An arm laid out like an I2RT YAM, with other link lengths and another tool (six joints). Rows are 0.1 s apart.
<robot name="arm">
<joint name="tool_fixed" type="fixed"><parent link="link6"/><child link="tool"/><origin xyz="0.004 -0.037 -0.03" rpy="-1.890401 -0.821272 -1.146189"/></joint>
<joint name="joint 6" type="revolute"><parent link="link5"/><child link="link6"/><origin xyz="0.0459 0 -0.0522"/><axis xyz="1 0 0"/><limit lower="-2.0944" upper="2.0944"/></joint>
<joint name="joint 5" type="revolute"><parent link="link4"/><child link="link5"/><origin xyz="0.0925 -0.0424 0.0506"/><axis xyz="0 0 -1"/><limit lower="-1.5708" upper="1.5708"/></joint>
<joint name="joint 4" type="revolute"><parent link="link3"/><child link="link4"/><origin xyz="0.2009 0.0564 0.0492"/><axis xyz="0 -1 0"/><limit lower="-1.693" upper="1.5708"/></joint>
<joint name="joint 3" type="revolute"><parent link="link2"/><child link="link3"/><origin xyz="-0.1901 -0.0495 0"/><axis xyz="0 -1 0"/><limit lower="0" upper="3.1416"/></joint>
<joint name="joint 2" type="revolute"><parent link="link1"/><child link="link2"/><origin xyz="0.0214 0.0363 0.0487"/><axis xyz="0 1 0"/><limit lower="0" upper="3.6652"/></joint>
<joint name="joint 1" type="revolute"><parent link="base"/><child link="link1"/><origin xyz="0 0 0.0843"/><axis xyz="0 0 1"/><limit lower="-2.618" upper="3.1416"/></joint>
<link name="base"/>
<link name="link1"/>
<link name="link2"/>
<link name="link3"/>
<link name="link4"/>
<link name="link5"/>
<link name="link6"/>
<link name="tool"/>
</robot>
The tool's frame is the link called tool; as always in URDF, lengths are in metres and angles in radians.
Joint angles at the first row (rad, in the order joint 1, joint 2, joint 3, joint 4, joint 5, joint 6):
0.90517 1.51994 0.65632 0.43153 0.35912 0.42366
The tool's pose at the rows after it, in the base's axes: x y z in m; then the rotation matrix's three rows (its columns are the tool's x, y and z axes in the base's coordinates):
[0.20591, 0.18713, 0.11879], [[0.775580, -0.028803, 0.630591], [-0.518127, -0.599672, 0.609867], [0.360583, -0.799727, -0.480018]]
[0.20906, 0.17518, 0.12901], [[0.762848, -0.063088, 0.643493], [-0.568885, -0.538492, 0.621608], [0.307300, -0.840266, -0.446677]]
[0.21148, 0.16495, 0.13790], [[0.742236, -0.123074, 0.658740], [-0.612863, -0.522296, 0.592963], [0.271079, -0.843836, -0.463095]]
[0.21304, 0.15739, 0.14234], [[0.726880, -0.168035, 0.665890], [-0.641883, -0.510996, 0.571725], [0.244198, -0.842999, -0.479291]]
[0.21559, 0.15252, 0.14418], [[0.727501, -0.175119, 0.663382], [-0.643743, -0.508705, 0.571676], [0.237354, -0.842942, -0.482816]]
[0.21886, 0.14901, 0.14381], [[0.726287, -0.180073, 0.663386], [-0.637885, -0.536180, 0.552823], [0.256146, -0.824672, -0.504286]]
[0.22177, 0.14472, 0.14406], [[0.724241, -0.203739, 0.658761], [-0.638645, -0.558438, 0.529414], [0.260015, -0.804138, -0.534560]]
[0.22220, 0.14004, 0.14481], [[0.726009, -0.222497, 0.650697], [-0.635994, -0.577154, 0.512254], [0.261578, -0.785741, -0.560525]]
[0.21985, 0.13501, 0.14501], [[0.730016, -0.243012, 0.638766], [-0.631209, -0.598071, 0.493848], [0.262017, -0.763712, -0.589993]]
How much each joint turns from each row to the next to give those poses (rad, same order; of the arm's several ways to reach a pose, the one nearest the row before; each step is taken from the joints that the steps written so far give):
-0.04304 -0.08578 -0.02422 -0.02151 -0.01383 0.04148
-0.05196 -0.08540 -0.01736 -0.04337 -0.03925 0.05390
-0.03974 -0.05077 0.03117 -0.11113 -0.00088 0.04045
-0.03000 -0.02585 0.02187 -0.07356 -0.00393 0.02801
-0.02352 -0.01148 0.00409 -0.01860 -0.02254 -0.00302
-0.01384 0.01315 0.01427 -0.01873 0.00019 -0.02632
-0.01786 0.01309 0.02641 -0.04560 -0.00121 -0.01176
-0.01389 -0.00281 0.01513 -0.04613 -0.00426 -0.01063
-0.00823 -0.01281 0.00708 -0.05352 -0.00046 -0.00901

